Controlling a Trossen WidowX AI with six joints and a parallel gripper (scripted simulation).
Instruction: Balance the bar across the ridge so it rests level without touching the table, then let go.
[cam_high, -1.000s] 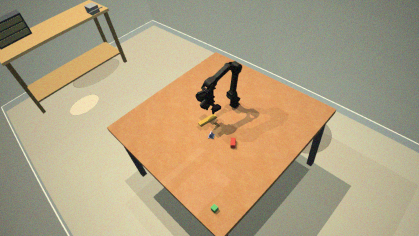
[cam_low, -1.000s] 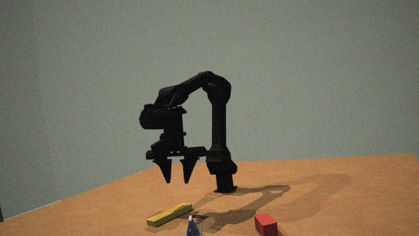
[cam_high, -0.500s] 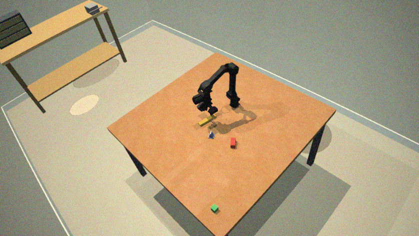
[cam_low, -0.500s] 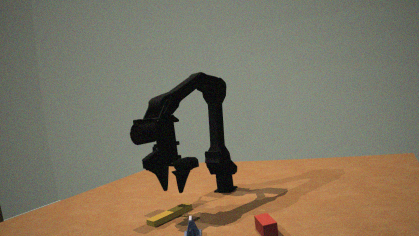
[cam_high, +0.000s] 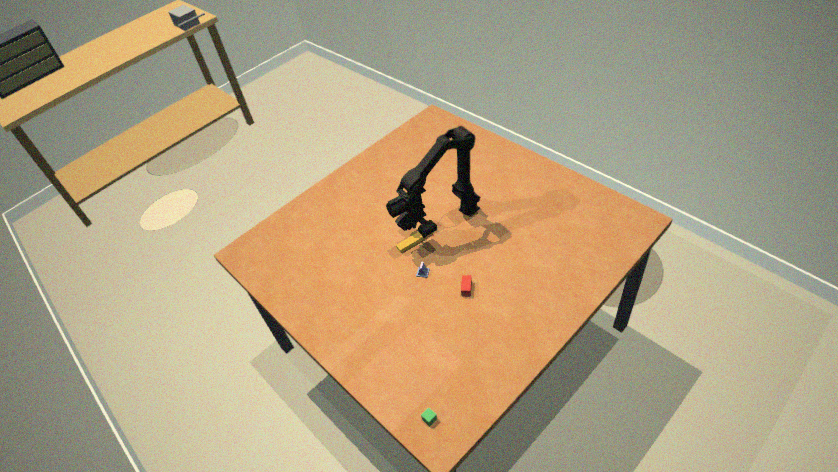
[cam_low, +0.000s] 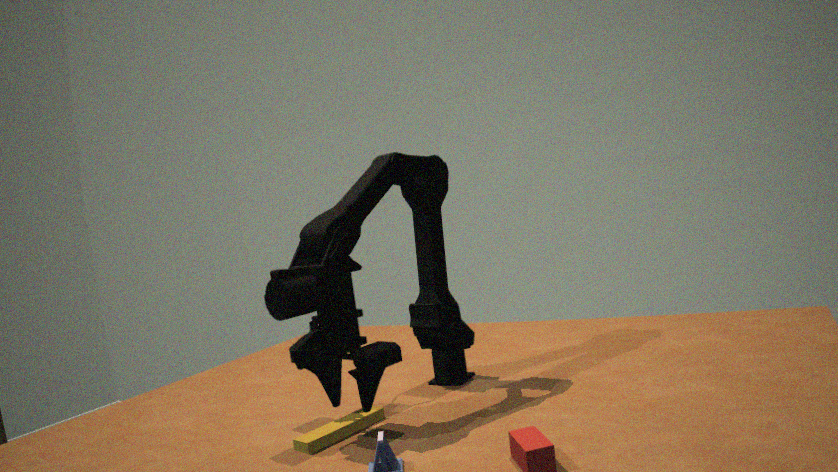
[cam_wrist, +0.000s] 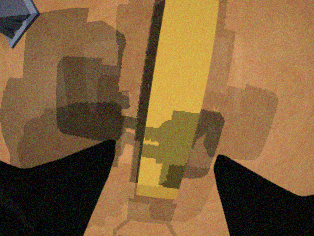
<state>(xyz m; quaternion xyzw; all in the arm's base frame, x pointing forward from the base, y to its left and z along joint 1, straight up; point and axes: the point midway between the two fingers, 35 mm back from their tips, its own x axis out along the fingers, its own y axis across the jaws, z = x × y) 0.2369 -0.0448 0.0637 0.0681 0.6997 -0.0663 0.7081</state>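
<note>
My gripper tip is 30 mm short of the yellow bar, 20 mm above it and 10 mm to the left of it. The rest, counted from my gripper tip: red block (300 mm to the left, 70 mm ahead, 10 mm below); green cube (540 mm to the left, 500 mm ahead, 10 mm below).
</note>
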